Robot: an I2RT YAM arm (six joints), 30 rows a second.
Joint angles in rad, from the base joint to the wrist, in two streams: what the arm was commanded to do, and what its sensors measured. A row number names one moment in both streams.
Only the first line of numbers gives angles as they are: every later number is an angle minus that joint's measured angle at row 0.
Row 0, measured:
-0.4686 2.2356 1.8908 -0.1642 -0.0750 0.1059
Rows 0 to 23, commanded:
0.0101 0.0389 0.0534 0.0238 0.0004 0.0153
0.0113 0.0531 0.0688 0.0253 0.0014 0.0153
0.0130 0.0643 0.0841 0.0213 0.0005 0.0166
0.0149 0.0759 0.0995 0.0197 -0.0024 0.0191
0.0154 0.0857 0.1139 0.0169 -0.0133 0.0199
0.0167 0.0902 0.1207 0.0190 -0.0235 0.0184
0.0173 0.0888 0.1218 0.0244 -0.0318 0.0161
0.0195 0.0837 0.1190 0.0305 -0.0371 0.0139
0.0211 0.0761 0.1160 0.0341 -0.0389 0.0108
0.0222 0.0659 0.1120 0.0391 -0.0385 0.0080
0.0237 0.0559 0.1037 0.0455 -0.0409 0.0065
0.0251 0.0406 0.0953 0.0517 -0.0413 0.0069
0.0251 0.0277 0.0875 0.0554 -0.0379 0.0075
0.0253 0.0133 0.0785 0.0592 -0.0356 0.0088
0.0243 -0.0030 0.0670 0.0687 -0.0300 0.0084
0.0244 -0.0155 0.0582 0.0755 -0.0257 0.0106
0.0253 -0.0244 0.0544 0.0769 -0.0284 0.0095
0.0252 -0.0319 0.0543 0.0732 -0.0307 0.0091
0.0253 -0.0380 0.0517 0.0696 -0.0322 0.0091
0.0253 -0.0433 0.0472 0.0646 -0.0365 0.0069
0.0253 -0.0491 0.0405 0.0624 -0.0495 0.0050
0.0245 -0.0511 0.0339 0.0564 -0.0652 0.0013
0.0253 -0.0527 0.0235 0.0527 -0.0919 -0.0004
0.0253 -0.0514 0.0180 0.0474 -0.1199 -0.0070
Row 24, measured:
0.0217 -0.0419 0.0332 0.0477 -0.0564 0.0053
